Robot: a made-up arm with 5 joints.
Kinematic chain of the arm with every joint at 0, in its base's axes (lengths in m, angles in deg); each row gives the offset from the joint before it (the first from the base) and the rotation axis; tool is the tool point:
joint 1: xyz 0 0 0.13 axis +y
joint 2: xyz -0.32 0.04 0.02 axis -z
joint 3: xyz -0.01 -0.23 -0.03 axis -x
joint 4: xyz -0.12 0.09 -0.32 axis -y
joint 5: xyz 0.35 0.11 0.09 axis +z
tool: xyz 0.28 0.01 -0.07
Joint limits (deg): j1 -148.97..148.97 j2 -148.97..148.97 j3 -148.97..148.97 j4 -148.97..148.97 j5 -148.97..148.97
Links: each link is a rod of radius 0.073 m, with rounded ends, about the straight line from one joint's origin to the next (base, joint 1, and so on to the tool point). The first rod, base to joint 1, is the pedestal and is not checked.
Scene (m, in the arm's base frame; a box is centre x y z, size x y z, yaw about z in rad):
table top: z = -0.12
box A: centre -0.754 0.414 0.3 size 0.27 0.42 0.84 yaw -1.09
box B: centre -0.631 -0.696 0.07 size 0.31 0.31 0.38 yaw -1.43
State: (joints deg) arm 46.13 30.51 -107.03 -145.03 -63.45
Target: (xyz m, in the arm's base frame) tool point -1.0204 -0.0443 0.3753
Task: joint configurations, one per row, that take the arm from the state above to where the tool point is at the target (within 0.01 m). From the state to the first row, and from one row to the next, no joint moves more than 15 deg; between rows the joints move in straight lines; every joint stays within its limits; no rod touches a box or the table.
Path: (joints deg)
1: 59.10 17.10 -103.14 -145.30 -69.23
2: 72.06 3.70 -99.25 -145.58 -75.00
3: 85.03 -9.71 -95.36 -145.85 -80.78
4: 97.99 -23.12 -91.47 -146.13 -86.56
5: 110.96 -36.52 -87.58 -146.40 -92.34
6: 97.19 -37.02 -87.37 -146.77 -84.65
7: 83.43 -37.52 -87.15 -147.14 -76.96
8: 69.66 -38.03 -86.94 -147.50 -69.27
9: 55.90 -38.53 -86.73 -147.87 -61.59
10: 42.13 -39.03 -86.51 -148.24 -53.90
11: 28.37 -39.53 -86.30 -148.60 -46.21
12: 14.60 -40.03 -86.09 -148.97 -38.52

